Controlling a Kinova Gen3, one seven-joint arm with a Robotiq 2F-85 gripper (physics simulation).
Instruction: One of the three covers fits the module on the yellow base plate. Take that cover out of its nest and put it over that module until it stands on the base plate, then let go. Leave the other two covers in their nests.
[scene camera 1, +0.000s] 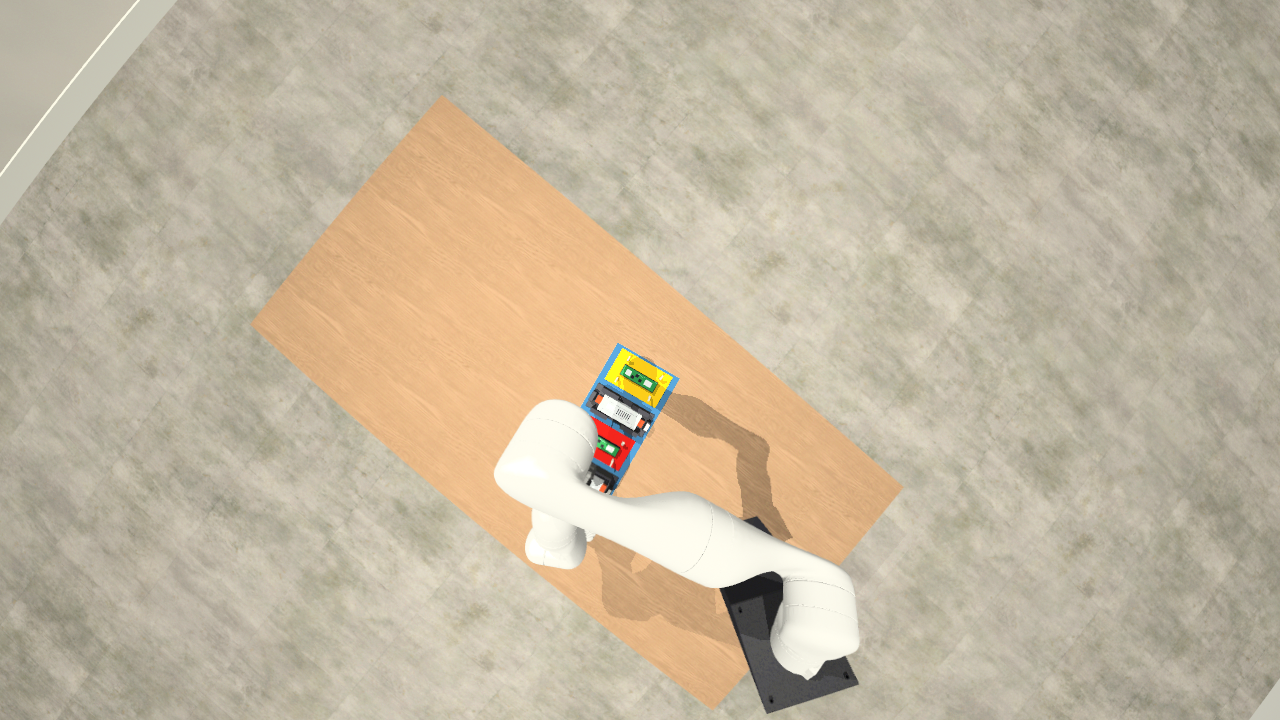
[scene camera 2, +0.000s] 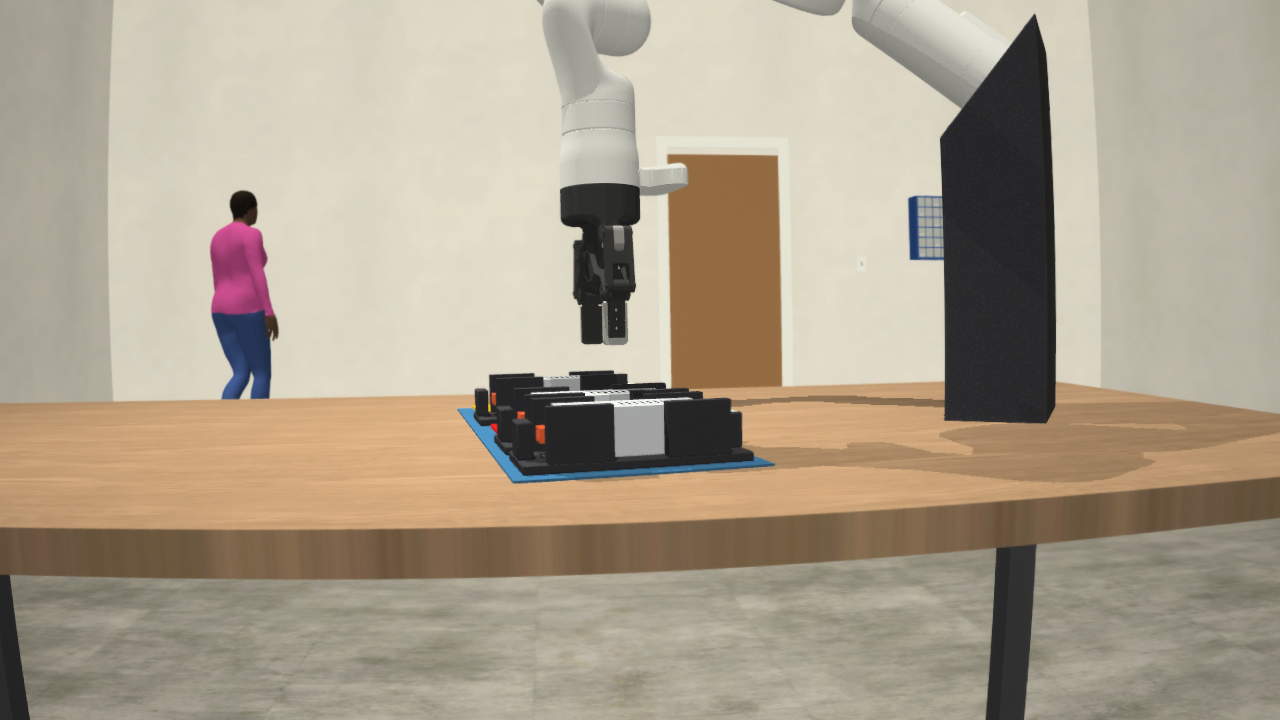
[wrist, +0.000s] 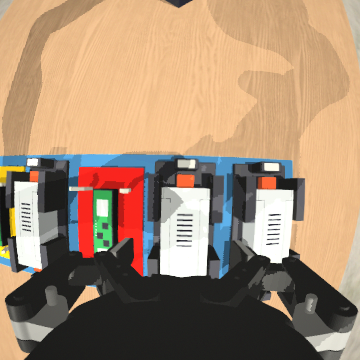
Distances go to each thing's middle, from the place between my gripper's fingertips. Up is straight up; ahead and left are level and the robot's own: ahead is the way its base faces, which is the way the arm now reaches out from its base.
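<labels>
There's a red plate (scene camera 1: 604, 430), and my hand is 1 cm short of it, 10 cm to the left of it and 9 cm above it. As for the yellow base plate (scene camera 1: 635, 362), that's 32 cm to the right of my hand, 3 cm ahead of it and 9 cm below it.
</labels>
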